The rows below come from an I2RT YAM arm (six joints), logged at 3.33 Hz.
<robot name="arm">
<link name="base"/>
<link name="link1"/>
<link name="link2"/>
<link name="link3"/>
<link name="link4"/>
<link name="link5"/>
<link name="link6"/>
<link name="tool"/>
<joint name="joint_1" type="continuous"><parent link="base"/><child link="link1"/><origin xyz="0 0 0.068" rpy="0 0 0"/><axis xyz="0 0 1"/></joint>
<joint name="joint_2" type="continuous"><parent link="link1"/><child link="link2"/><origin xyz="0.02 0.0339 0.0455" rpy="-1.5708 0 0"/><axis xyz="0 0 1"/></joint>
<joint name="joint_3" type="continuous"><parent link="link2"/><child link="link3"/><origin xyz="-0.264 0 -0.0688" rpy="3.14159 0 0"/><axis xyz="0 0 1"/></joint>
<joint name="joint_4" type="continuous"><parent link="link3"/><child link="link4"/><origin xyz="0.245 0.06 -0.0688" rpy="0 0 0"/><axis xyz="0 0 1"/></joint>
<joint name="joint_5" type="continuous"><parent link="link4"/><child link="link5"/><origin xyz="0.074 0.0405 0.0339" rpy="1.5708 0 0"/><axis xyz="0 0 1"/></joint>
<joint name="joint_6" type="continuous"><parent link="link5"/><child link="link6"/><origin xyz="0.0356 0 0.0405" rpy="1.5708 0 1.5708"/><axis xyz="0 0 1"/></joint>
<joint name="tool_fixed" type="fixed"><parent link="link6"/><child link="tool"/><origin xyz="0 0 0" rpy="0 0 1.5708"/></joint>
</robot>
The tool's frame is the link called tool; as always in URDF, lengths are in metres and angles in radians. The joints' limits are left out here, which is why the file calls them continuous.
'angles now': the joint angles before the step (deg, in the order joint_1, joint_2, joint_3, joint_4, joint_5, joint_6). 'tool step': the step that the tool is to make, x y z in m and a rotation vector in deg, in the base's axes. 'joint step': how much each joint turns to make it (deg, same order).
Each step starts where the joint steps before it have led.
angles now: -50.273, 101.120, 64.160, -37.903, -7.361, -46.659
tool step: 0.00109, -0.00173, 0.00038, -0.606, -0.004, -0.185
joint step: -0.002, 0.218, 0.308, 0.388, 0.419, 0.076
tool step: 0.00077, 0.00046, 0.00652, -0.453, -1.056, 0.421
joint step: 0.089, -0.847, 0.433, -0.278, -0.593, -0.175
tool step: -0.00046, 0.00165, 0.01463, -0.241, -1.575, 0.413
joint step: 0.001, -1.827, 1.193, -1.838, -1.130, -0.082
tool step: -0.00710, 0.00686, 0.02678, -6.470, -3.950, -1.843
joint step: -0.002, -6.337, -1.898, 3.240, 1.708, 1.314
